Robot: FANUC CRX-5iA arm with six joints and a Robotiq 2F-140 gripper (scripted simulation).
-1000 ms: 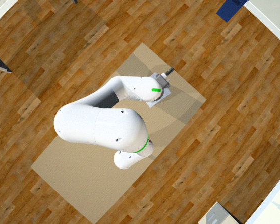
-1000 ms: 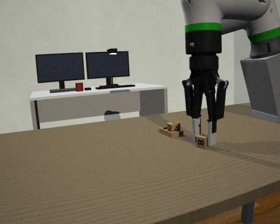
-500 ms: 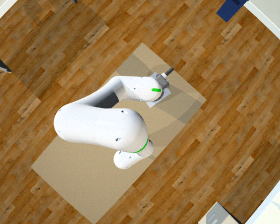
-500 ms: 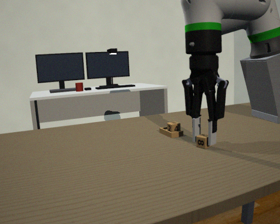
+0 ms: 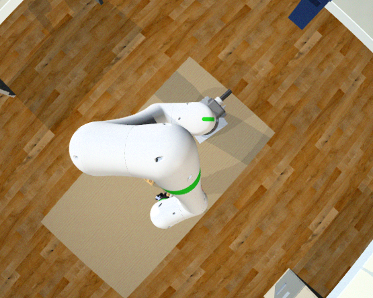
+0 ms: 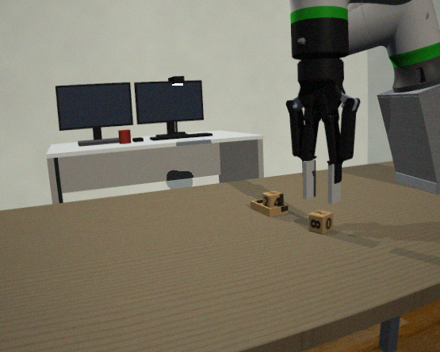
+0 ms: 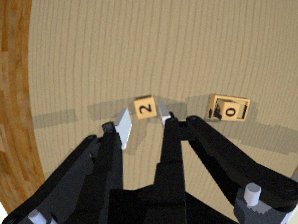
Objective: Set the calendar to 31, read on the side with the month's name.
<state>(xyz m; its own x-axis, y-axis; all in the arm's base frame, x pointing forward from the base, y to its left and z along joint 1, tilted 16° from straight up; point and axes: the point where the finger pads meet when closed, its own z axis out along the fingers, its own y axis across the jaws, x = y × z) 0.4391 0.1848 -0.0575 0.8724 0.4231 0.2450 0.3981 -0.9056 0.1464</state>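
My gripper is now 70 mm above the wooden number cube. From my hand the other things lie so: small wooden tray (160 mm to the right, 80 mm below, 30 mm ahead).
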